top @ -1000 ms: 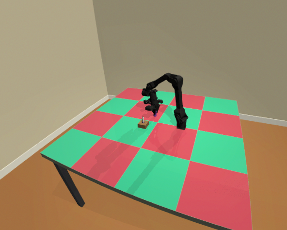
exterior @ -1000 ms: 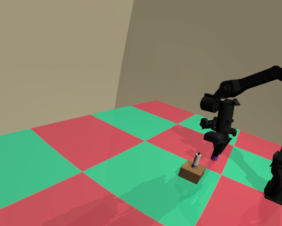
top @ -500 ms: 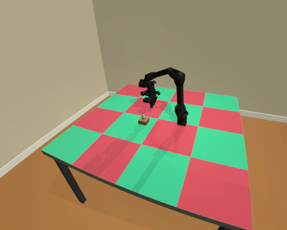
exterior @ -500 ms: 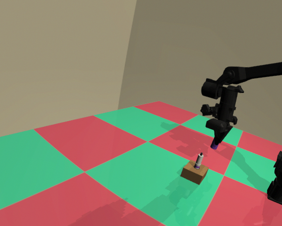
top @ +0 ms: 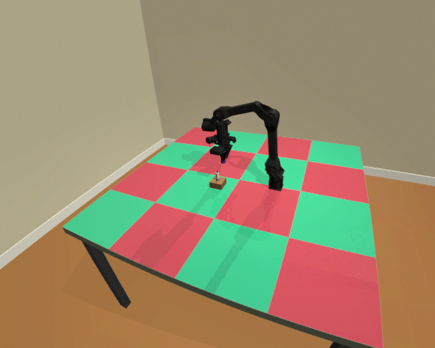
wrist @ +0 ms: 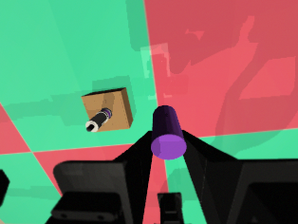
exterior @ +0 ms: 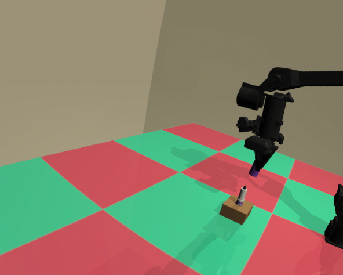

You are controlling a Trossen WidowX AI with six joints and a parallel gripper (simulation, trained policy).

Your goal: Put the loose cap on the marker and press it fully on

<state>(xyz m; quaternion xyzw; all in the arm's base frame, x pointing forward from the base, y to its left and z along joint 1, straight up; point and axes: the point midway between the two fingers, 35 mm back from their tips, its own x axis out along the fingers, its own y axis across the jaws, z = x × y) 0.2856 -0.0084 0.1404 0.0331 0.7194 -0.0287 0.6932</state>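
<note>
Right now the brown holder block is 90 mm to the left of my gripper tip and 90 mm below it. From my gripper tip the other things lie so: purple cap 10 mm ahead.
</note>
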